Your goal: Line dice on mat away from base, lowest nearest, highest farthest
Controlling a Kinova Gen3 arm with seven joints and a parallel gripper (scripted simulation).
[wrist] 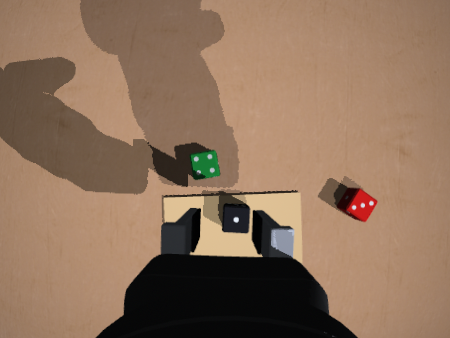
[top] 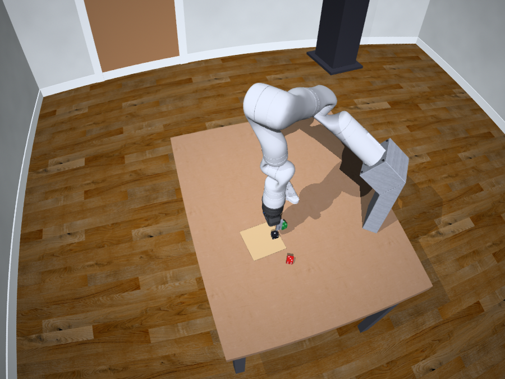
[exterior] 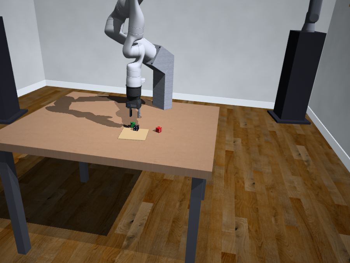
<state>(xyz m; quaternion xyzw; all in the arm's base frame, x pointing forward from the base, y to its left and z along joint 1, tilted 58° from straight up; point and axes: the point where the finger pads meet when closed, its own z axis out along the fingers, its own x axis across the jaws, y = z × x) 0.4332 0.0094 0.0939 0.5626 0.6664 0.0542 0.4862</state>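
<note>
Now: hand 13 cm to the right of the red die, 8 cm above it and 1 cm short of it. From my hand the other things lie so: green die: 8 cm below, 5 cm behind, 2 cm to the right; then tan mat: 9 cm below, 5 cm ahead; then black die: 8 cm below, 1 cm to the left, 1 cm ahead.
</note>
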